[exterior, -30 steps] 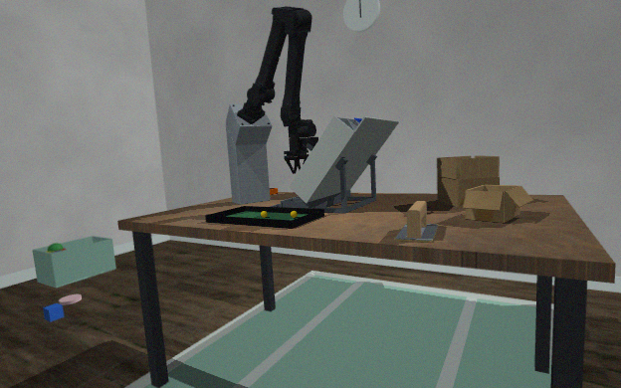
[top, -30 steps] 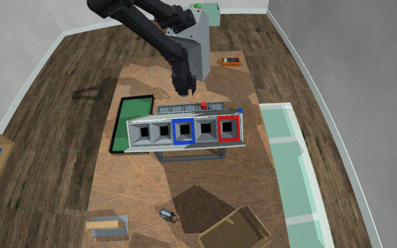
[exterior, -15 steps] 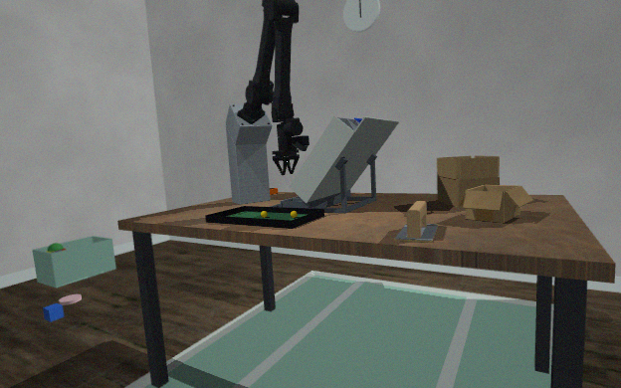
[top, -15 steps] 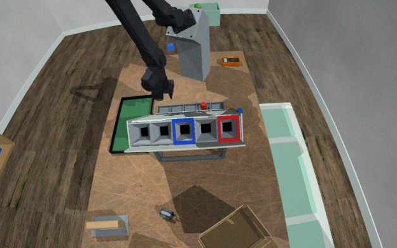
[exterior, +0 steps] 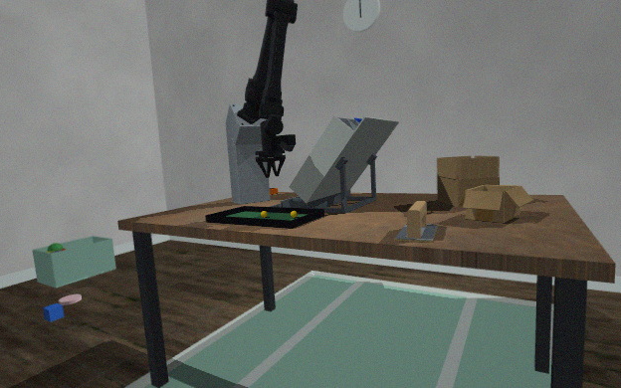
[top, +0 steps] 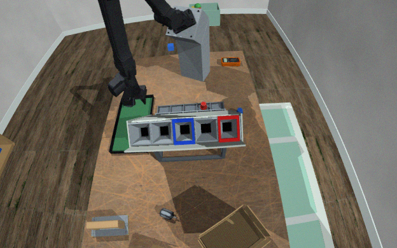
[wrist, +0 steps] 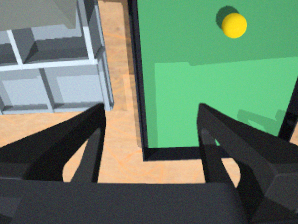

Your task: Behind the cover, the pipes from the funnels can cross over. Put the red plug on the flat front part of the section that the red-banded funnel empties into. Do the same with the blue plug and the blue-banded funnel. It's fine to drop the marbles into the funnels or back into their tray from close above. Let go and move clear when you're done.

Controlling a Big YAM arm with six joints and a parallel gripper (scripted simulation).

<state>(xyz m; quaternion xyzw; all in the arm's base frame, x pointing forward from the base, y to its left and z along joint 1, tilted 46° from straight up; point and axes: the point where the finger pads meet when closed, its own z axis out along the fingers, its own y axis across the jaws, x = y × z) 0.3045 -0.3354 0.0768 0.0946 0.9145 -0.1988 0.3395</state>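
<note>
Now: the green marble tray 15 cm below my hand, 8 cm to the right of it and 1 cm behind it. Also, from my hand: blue plug 49 cm to the left, 17 cm ahead, 13 cm below; then cover 21 cm ahead, 19 cm to the left, 5 cm above; then red plug 32 cm to the left, 13 cm below, 6 cm ahead.
</note>
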